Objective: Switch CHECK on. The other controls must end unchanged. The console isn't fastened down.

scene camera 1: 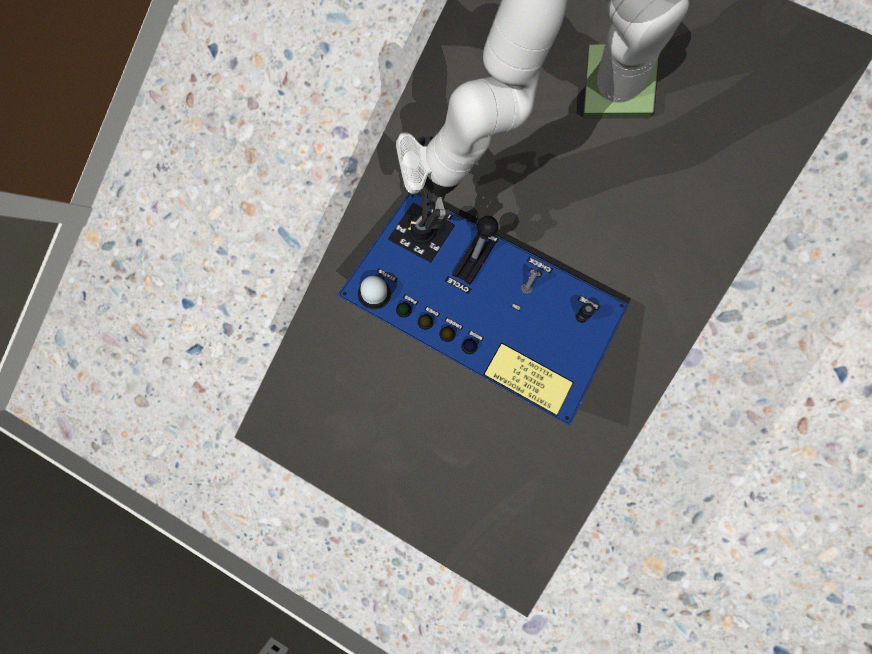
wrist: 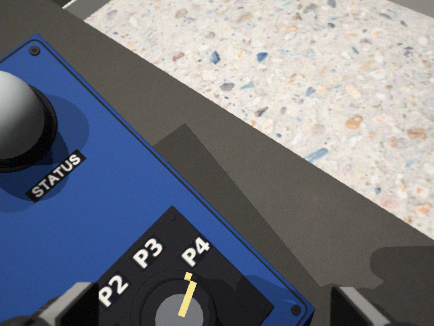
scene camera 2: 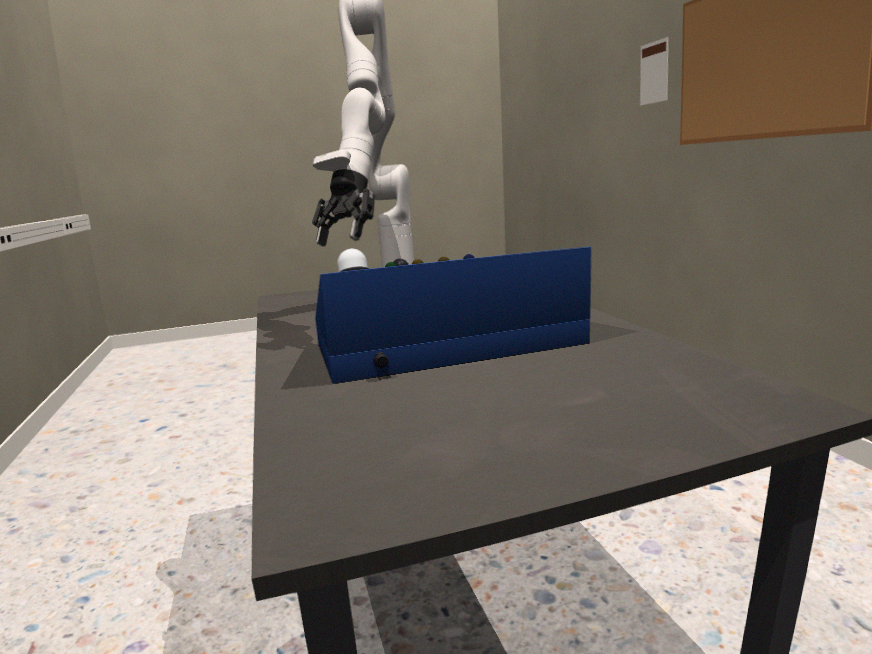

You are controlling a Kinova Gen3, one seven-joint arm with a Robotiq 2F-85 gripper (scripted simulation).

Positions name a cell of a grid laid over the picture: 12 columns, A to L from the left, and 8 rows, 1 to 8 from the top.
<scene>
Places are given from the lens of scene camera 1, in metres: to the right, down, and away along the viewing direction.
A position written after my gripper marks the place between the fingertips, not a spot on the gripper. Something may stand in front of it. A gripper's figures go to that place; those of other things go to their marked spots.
my gripper (scene camera 1: F3): -0.04, -0.23, 1.03
blue console (scene camera 1: H5): 0.18, 0.03, 1.09
</scene>
